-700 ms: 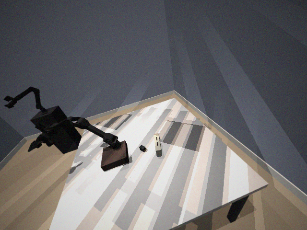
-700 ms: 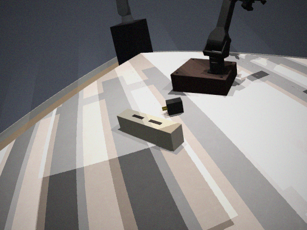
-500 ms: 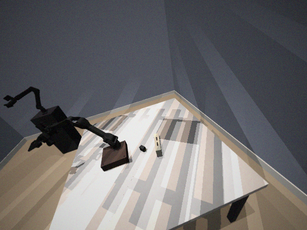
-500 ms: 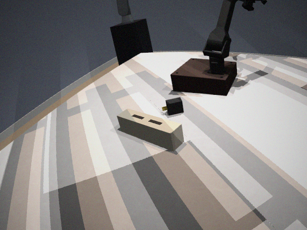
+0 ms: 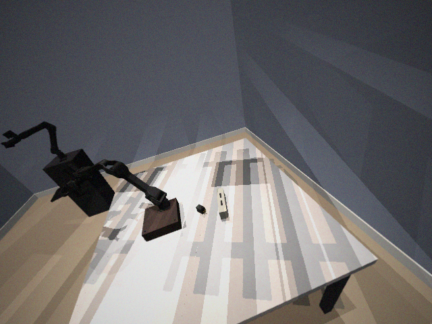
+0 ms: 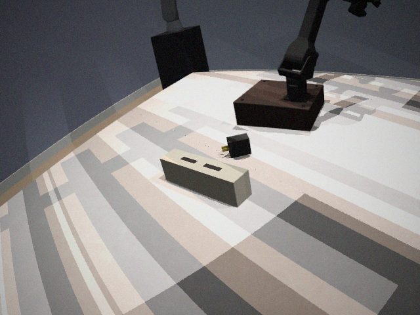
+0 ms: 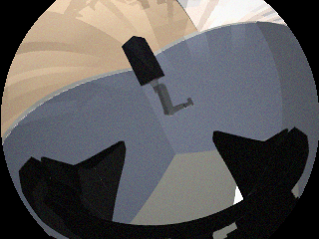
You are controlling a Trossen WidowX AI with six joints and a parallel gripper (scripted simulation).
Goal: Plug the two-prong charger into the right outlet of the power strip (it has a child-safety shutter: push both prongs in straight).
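The two-prong charger lies 760 mm ahead of my gripper tip, 180 mm to the right of it and 300 mm below it.
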